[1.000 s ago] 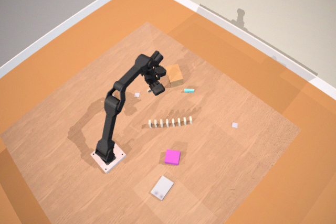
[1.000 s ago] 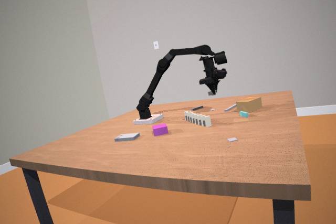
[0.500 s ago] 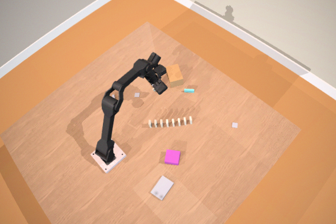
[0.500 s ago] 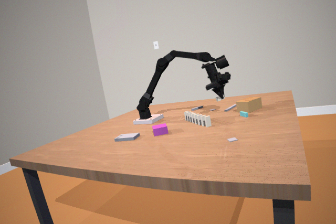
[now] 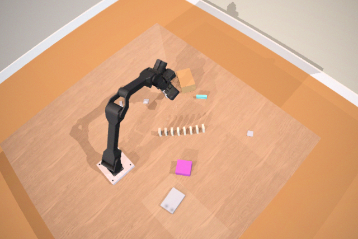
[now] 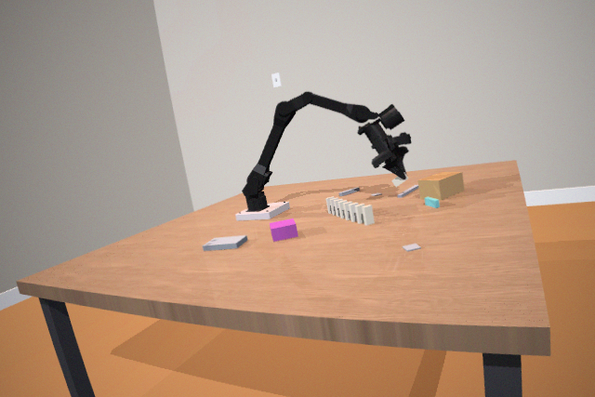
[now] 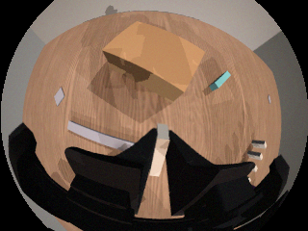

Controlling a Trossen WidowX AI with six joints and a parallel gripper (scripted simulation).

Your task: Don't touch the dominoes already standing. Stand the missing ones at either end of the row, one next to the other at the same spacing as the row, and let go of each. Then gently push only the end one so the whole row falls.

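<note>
My gripper tip is 110 mm short of the orange box, 30 mm above it and 10 mm to the right of it. Also, from my gripper tip: short grey bar (270 mm behind, 140 mm to the left, 60 mm below); then teal block (120 mm to the right, 100 mm ahead, 50 mm below); then long grey bar (90 mm to the left, 60 mm below, 20 mm behind).
</note>
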